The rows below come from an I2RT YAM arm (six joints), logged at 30 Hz.
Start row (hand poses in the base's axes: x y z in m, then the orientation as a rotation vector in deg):
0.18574, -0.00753, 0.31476, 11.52, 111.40, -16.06
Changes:
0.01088, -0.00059, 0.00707, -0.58, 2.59, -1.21
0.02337, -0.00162, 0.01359, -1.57, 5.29, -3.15
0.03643, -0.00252, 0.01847, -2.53, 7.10, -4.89
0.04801, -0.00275, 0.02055, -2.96, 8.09, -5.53
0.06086, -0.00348, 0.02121, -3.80, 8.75, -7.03
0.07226, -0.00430, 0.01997, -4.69, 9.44, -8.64
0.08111, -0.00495, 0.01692, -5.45, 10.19, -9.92
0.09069, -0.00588, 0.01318, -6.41, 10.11, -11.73
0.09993, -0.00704, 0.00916, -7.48, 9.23, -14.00
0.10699, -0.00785, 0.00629, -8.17, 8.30, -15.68
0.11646, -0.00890, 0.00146, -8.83, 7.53, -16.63
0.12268, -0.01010, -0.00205, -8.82, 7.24, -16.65
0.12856, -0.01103, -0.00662, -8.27, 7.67, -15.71
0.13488, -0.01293, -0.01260, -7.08, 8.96, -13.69
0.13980, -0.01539, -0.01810, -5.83, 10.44, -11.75
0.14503, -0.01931, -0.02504, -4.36, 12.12, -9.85
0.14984, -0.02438, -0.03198, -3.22, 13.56, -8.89
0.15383, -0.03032, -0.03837, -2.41, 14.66, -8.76
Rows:
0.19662, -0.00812, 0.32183, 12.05, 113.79, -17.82
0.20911, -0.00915, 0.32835, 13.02, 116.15, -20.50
0.22217, -0.01005, 0.33323, 13.92, 117.62, -22.91
0.23375, -0.01028, 0.33531, 14.17, 118.46, -23.93
0.24660, -0.01101, 0.33597, 15.03, 118.80, -25.88
0.25800, -0.01183, 0.33473, 15.97, 119.13, -27.98
0.26685, -0.01248, 0.33168, 16.66, 119.56, -29.73
0.27643, -0.01341, 0.32794, 17.83, 119.04, -31.89
0.28567, -0.01457, 0.32392, 19.46, 117.62, -34.30
0.29273, -0.01538, 0.32105, 20.75, 116.29, -35.91
0.30220, -0.01643, 0.31622, 21.31, 115.22, -37.03
0.30842, -0.01763, 0.31271, 21.36, 114.94, -36.97
0.31430, -0.01856, 0.30814, 20.76, 115.64, -35.90
0.32062, -0.02046, 0.30216, 19.45, 117.49, -33.64
0.32554, -0.02292, 0.29666, 18.22, 119.49, -31.39
0.33077, -0.02684, 0.28972, 17.15, 121.71, -28.96
0.33558, -0.03191, 0.28278, 16.81, 123.48, -27.43
0.33957, -0.03785, 0.27639, 17.13, 124.75, -26.72

